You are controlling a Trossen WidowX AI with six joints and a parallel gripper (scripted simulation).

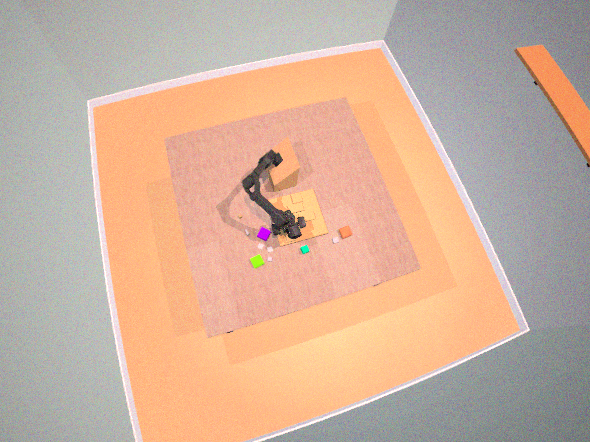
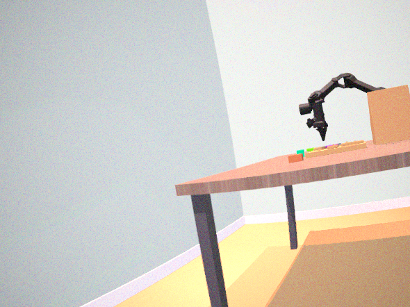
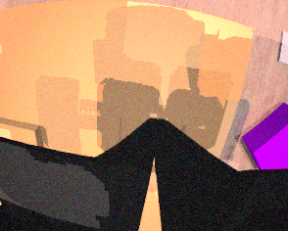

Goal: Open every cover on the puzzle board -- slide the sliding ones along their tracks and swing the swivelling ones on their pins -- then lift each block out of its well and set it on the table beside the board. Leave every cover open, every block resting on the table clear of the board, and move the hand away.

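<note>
The magenta block lies 50 mm behind my gripper tip, 130 mm to the right of it and 50 mm below it. From my gripper tip the other things lie so: orange block (130 mm ahead, 320 mm to the left, 50 mm below); then lime green block (90 mm ahead, 230 mm to the right, 50 mm below); then teal block (130 mm ahead, 50 mm to the left, 40 mm below).
</note>
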